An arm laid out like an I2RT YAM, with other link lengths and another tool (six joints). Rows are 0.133 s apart.
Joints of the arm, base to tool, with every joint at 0 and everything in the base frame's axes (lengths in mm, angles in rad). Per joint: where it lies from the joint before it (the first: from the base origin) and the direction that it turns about. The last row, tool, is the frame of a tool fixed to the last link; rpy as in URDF.
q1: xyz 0 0 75.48 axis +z
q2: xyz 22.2 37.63 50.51 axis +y
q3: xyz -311.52 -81.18 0 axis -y
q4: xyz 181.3 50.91 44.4 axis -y
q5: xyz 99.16 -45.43 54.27 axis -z
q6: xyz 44.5 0 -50.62 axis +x
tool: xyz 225 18 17 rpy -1.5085 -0.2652 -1.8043
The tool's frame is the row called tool.
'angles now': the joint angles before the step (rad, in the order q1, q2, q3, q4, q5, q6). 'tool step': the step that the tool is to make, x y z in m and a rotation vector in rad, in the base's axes. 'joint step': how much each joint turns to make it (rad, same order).
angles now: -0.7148 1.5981 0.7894 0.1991 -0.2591 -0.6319
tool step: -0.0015 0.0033 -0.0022 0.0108 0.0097 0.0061
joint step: -0.0001 -0.0032 0.0086 -0.0267 -0.0061 -0.0022
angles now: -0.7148 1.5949 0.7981 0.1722 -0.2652 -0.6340
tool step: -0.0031 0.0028 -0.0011 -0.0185 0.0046 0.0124
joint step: -0.0001 -0.0110 -0.0211 0.0130 -0.0002 -0.0218
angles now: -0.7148 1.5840 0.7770 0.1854 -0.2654 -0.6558
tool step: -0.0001 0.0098 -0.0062 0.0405 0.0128 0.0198
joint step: 0.0000 0.0051 0.0168 -0.0462 -0.0291 0.0063
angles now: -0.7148 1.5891 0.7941 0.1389 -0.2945 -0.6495
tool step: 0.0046 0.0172 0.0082 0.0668 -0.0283 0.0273
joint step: 0.0012 -0.0141 0.0218 -0.0453 -0.0630 0.0406
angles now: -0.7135 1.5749 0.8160 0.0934 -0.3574 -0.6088
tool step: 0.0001 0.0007 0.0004 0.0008 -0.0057 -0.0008
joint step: 0.0004 -0.0020 -0.0099 0.0132 -0.0017 0.0045
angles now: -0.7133 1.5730 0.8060 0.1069 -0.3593 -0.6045
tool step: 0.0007 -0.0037 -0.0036 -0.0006 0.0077 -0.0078
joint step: 0.0000 0.0128 0.0039 0.0037 0.0095 0.0005
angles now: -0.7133 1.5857 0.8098 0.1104 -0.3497 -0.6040
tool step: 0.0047 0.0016 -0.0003 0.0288 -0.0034 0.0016
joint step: 0.0015 0.0163 0.0218 -0.0148 -0.0150 0.0200
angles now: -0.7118 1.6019 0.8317 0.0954 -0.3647 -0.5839
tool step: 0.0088 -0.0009 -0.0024 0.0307 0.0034 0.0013
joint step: 0.0059 0.0348 0.0416 -0.0219 -0.0097 0.0207
